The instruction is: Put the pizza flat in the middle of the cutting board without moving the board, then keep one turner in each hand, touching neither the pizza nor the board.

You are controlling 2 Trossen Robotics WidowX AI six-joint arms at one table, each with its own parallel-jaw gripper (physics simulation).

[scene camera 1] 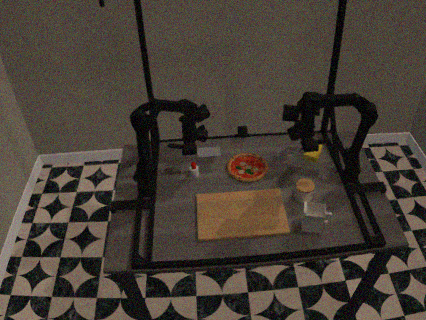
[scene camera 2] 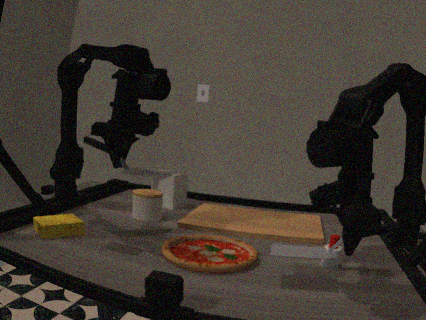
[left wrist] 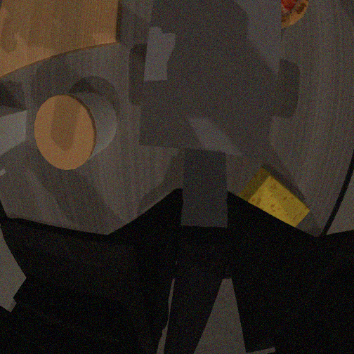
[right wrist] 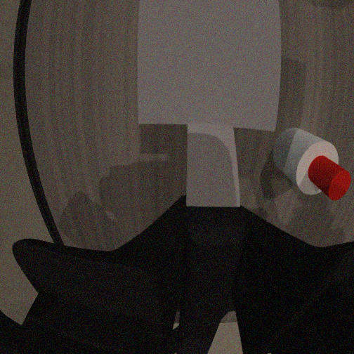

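The pizza [scene camera 1: 248, 167] [scene camera 2: 210, 253] lies flat on the table, apart from the board, with its edge [left wrist: 294, 14] at the top right of the left wrist view. The wooden cutting board [scene camera 1: 242, 215] [scene camera 2: 255, 222] [left wrist: 60, 30] lies flat. My left gripper [scene camera 1: 310, 149] [scene camera 2: 119, 164] [left wrist: 200, 197] is shut on a turner, whose grey blade [left wrist: 200, 95] [scene camera 2: 137, 171] is above the table, clear of pizza and board. My right gripper [scene camera 1: 189, 152] [scene camera 2: 351, 251] [right wrist: 203, 203] is shut on the other turner, whose blade [scene camera 1: 209, 151] [scene camera 2: 297, 251] [right wrist: 209, 65] is beside the pizza, apart from it.
A canister with a wooden lid [scene camera 1: 305, 185] [scene camera 2: 147, 193] [left wrist: 65, 132] and a white box-like container [scene camera 1: 314, 222] [scene camera 2: 172, 190] stand beside the board. A yellow sponge [scene camera 1: 313, 153] [scene camera 2: 59, 226] [left wrist: 280, 200] lies near my left arm. A small red-topped bottle [scene camera 1: 194, 170] [right wrist: 305, 165] stands near my right gripper.
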